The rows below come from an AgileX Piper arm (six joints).
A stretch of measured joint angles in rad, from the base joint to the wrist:
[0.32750 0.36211 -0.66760 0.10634 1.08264 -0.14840]
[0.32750 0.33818 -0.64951 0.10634 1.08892 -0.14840]
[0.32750 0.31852 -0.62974 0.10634 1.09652 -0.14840]
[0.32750 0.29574 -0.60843 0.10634 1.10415 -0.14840]
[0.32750 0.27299 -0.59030 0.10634 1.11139 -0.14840]
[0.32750 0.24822 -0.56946 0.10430 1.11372 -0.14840]
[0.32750 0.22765 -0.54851 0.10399 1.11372 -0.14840]
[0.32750 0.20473 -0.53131 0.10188 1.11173 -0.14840]
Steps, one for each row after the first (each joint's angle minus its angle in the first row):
[0.00000 -0.02393 0.01809 0.00000 0.00628 0.00000]
[0.00000 -0.04359 0.03786 0.00000 0.01388 0.00000]
[0.00000 -0.06637 0.05917 0.00000 0.02151 0.00000]
[0.00000 -0.08912 0.07730 0.00000 0.02875 0.00000]
[0.00000 -0.11389 0.09814 -0.00204 0.03108 0.00000]
[0.00000 -0.13446 0.11909 -0.00235 0.03108 0.00000]
[0.00000 -0.15738 0.13629 -0.00446 0.02909 0.00000]

